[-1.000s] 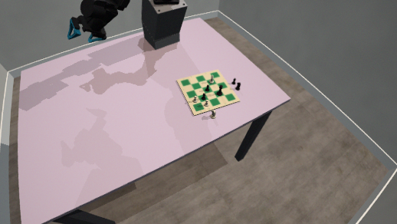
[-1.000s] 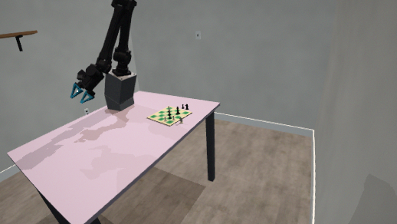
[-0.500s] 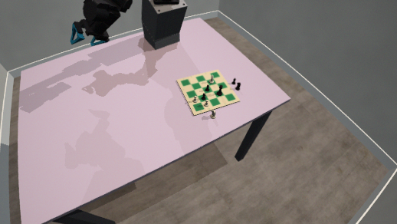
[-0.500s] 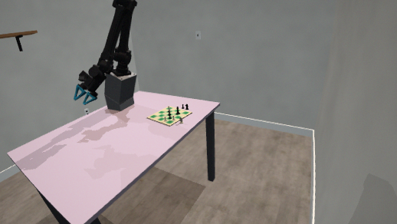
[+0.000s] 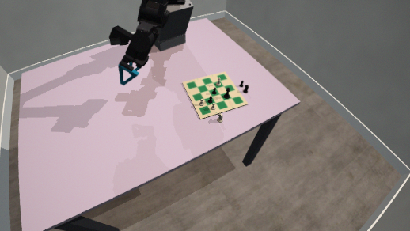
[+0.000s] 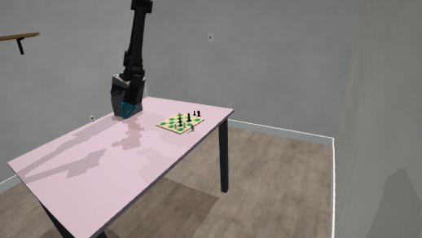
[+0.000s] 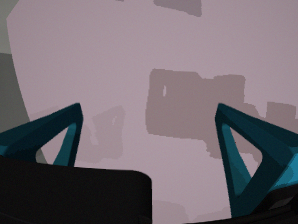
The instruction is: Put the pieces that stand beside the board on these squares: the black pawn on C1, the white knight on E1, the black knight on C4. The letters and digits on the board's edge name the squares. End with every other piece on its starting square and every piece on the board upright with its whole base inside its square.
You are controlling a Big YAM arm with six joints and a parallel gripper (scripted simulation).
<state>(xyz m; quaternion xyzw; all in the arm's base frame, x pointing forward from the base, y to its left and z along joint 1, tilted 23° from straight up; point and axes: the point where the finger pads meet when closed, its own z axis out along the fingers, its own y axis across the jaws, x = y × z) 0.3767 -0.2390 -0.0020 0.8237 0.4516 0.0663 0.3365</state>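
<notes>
The black knight is 480 mm to the left of my hand, 140 mm below it and 50 mm ahead of it. Round my hand: white knight: 310 mm to the left, 170 mm ahead, 140 mm below; then chessboard: 330 mm to the left, 150 mm below, 30 mm ahead.
</notes>
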